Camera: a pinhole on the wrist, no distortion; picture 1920 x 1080 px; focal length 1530.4 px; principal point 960.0 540.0 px. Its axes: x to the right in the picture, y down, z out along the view. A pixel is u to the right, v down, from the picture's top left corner.
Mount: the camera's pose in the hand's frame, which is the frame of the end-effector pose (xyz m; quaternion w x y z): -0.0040 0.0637 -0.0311 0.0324 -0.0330 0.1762 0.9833
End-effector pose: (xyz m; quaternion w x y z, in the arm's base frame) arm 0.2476 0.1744 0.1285 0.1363 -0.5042 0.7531 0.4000
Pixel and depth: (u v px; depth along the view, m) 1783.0 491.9 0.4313
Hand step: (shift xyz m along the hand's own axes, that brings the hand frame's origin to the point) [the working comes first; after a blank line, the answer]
In the camera's frame: 0.2319 -0.0136 0.4313

-0.2570 0.2388 0.3501
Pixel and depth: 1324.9 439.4 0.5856
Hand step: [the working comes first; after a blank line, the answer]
In the camera's frame: 0.1396 -0.0385 0.5856

-0.1714 0.3112 0.4930
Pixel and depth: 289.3 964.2 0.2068
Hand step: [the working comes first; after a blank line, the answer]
In the camera's frame: -0.0906 0.0573 0.2068

0.0709 0.0774 0.1891
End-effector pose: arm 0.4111 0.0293 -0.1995 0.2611 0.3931 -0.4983 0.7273
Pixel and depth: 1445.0 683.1 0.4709
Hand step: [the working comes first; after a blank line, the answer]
In the camera's frame: 0.1492 0.0440 0.4709

-0.1811 0.1944 0.4133
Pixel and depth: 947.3 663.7 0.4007
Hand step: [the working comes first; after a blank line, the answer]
In the camera's frame: -0.0033 0.0324 0.4007

-0.0246 0.1729 0.3553
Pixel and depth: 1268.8 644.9 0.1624
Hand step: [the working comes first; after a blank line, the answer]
In the camera's frame: 0.0328 0.0111 0.1624

-0.0462 0.1116 0.1222
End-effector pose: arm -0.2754 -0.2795 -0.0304 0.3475 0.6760 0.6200 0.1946
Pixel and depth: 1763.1 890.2 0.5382
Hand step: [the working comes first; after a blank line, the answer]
In the camera's frame: 0.2824 0.1232 0.5382

-0.3233 0.1508 0.4934
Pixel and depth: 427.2 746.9 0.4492
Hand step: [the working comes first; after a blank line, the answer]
In the camera's frame: -0.1564 0.0607 0.4492

0.1231 0.1553 0.4221
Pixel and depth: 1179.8 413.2 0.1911
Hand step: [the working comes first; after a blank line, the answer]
In the camera's frame: 0.0274 -0.0158 0.1911

-0.0404 0.1466 0.1402
